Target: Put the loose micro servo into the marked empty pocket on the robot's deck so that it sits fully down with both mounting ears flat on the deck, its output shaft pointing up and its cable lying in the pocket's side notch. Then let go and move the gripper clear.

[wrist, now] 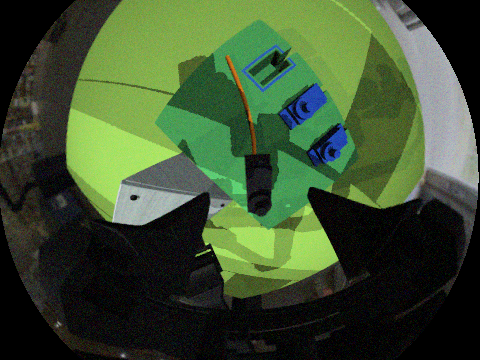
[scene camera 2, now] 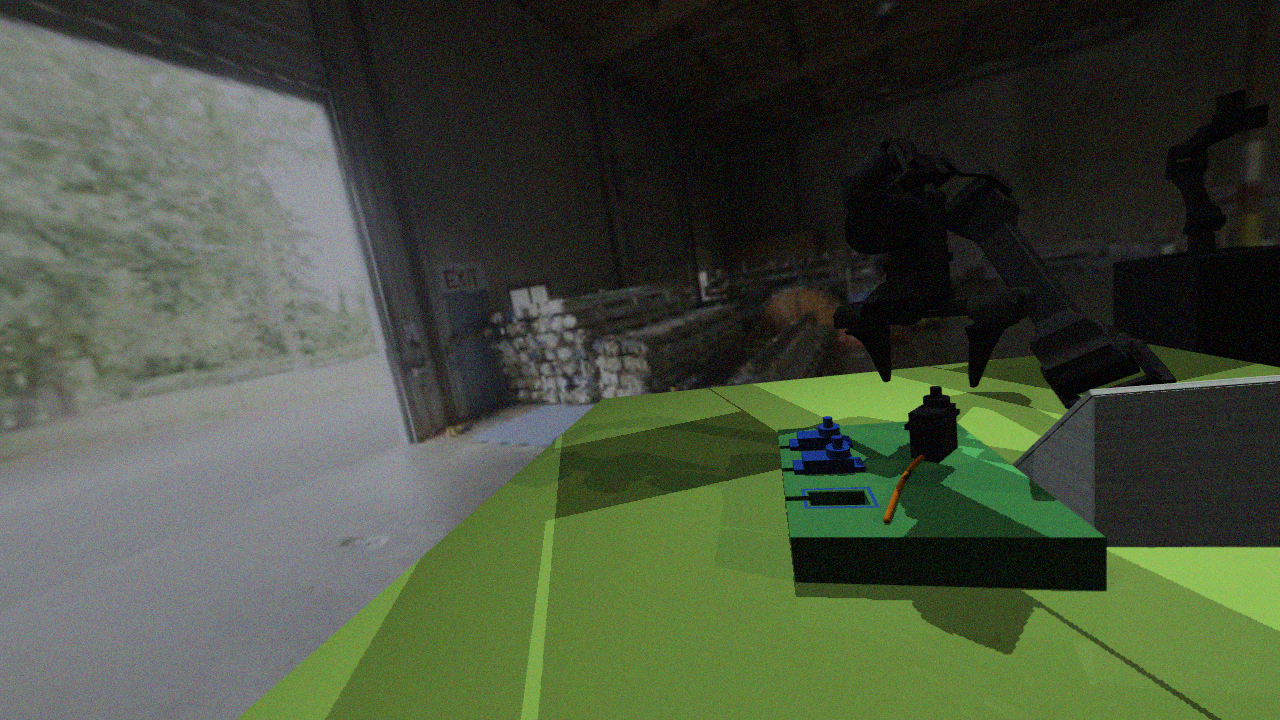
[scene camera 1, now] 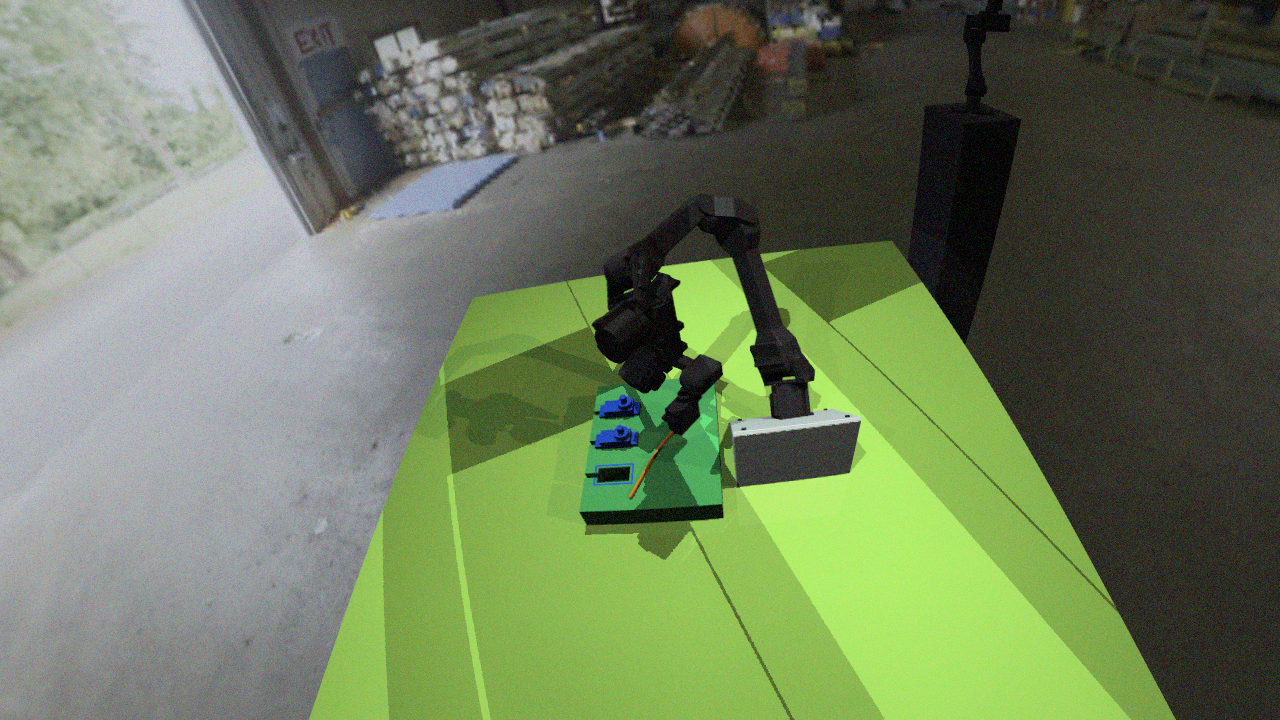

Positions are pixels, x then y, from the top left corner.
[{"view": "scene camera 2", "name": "my gripper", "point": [927, 383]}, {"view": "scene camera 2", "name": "micro servo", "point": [932, 426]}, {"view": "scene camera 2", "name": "green deck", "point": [973, 520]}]
